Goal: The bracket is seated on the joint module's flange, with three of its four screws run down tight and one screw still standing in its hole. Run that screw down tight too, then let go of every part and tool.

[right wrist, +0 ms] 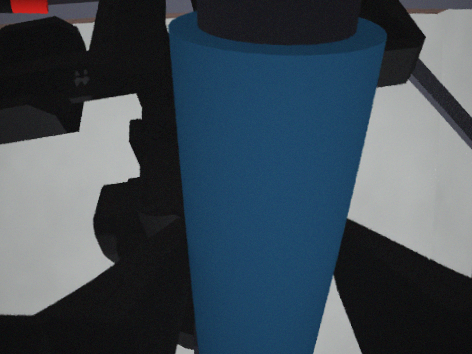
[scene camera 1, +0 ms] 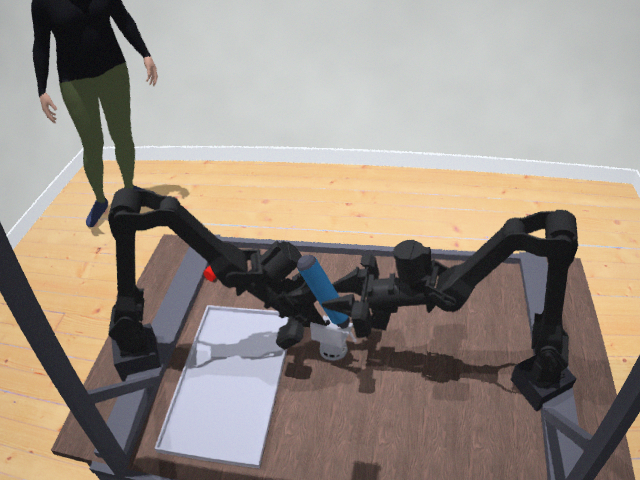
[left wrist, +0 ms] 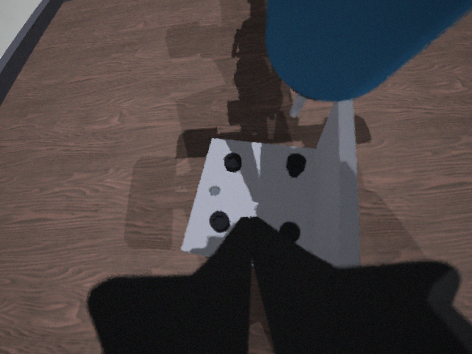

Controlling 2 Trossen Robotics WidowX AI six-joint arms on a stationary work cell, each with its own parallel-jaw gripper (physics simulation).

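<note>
The pale bracket [scene camera 1: 326,334] [left wrist: 277,195] sits on the white joint module [scene camera 1: 332,353]. Several dark screw heads show on it in the left wrist view; the far right one [left wrist: 295,164] looks elongated, as if standing higher. My left gripper [scene camera 1: 324,322] [left wrist: 249,225] is shut and empty, its tips over the bracket's near edge, partly hiding the near right screw [left wrist: 290,231]. My right gripper [scene camera 1: 329,296] [right wrist: 259,231] is shut on the blue screwdriver [scene camera 1: 323,288] [left wrist: 345,50] [right wrist: 270,165], which is tilted. Its grey shaft [left wrist: 298,105] shows just beyond the bracket, apart from the standing screw in that view.
A pale shallow tray [scene camera 1: 217,413] lies on the dark wooden table [scene camera 1: 403,434], left of the module. A red object [scene camera 1: 209,273] [right wrist: 30,6] is at the back left. Both arms reach in closely around the module. A person [scene camera 1: 93,46] stands behind the cell at the left.
</note>
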